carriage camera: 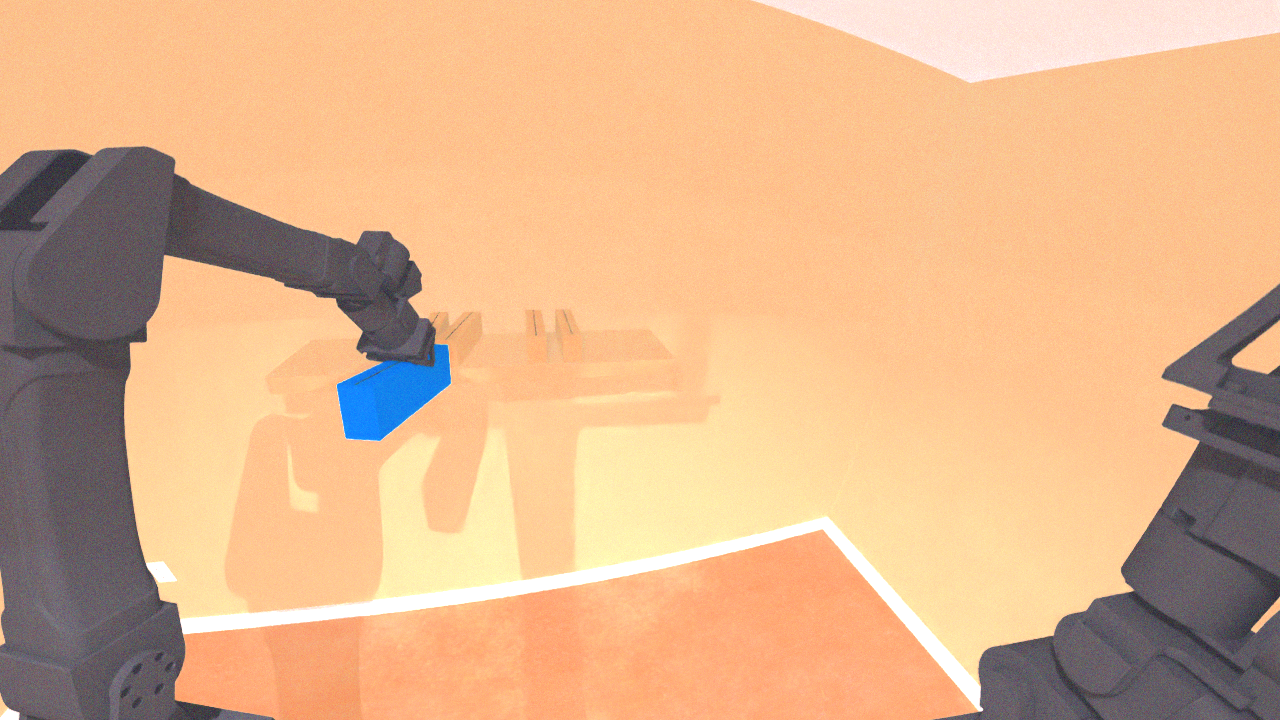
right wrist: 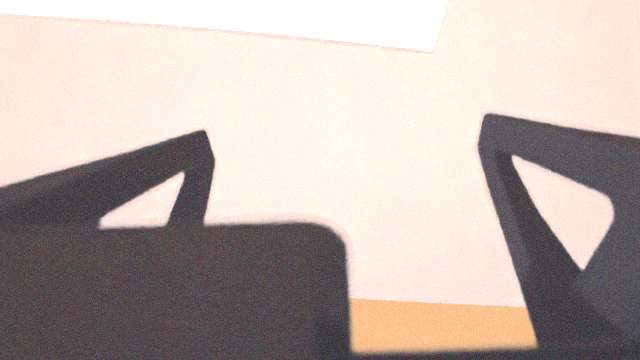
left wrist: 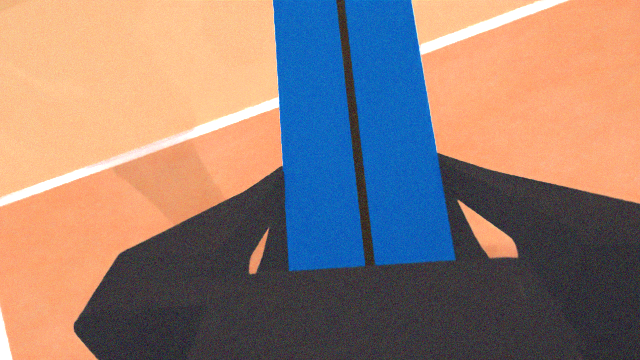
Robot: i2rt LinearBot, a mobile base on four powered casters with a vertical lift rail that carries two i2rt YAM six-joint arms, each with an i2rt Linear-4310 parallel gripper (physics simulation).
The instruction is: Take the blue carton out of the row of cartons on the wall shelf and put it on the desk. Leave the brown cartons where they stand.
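Places are measured from the left arm's base along level axes (x back, y right, z up), in millimetres.
Pixels of known places: left gripper, fingertip midpoint: (carriage camera: 418, 362) (left wrist: 358, 173); right gripper, fingertip midpoint: (right wrist: 342, 137).
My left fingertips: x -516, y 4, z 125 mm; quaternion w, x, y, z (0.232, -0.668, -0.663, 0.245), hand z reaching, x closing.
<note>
Ahead of a thing's pixels: the offset from my left fingertips to its top centre. Level surfaces: height alone.
The blue carton @[dx +57, dy +1, dz +46 mm] (carriage camera: 393, 398) (left wrist: 320, 125) hangs tilted in my left gripper (carriage camera: 425, 349) (left wrist: 358, 173), which is shut on it. In the carriage camera it appears in front of the left part of the wall shelf @[dz -161 mm] (carriage camera: 626, 344). In the left wrist view the fingers press its two sides, and floor and wall show behind it. Several brown cartons stand on the shelf: two near its middle (carriage camera: 536, 335) (carriage camera: 568, 335), and others @[dx -427, dy -104, dz -80 mm] (carriage camera: 460, 329) partly hidden behind the left gripper. My right gripper (right wrist: 342, 137) is open and empty. The desk does not show in these views.
The orange floor @[dz -1525 mm] (carriage camera: 626, 644) with a white skirting strip (carriage camera: 501, 589) lies below the shelf. A room corner is at the right. My right arm (carriage camera: 1190, 537) stands at the right edge of the carriage camera. Arm shadows fall on the wall.
</note>
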